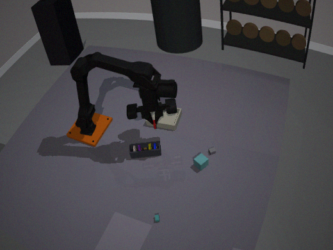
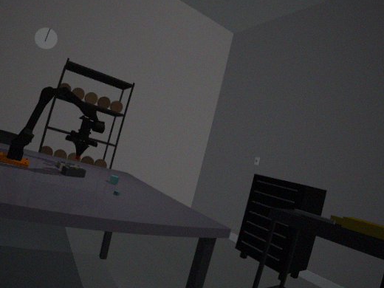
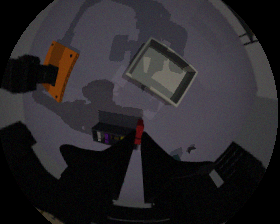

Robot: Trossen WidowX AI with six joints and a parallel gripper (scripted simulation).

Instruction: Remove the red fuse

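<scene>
Now: the beige tray 110 mm to the left of my gripper tip and 90 mm below it. The rest, counted from my gripper tip: red fuse 10 mm below; then small grey cube 240 mm ahead, 40 mm to the right, 90 mm below; then teal cube 200 mm ahead, 100 mm to the right, 80 mm below.
</scene>
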